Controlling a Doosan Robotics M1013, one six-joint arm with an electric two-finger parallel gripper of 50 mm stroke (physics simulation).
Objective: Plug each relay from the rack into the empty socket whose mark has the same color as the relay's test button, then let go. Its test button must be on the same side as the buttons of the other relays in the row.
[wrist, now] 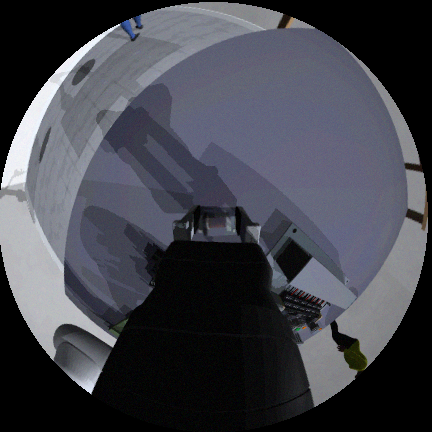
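Relay (211, 223), light grey cabinet panel (279, 284) in sight. My gripper (217, 214) too.
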